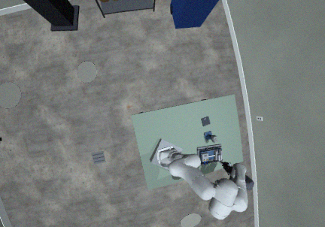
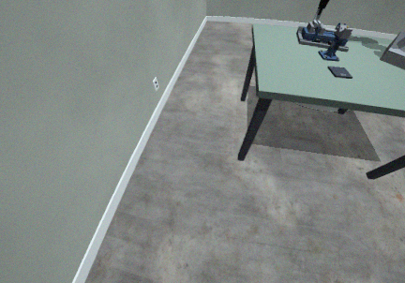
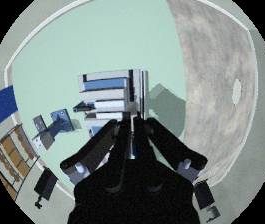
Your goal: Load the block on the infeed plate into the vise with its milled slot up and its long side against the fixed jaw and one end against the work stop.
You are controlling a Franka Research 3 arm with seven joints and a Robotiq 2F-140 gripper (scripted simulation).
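My gripper is now 5 cm to the right of the part and 4 cm above it. From my hand the other things lie so: vise (10 cm below, 8 cm behind, 6 cm to the left).
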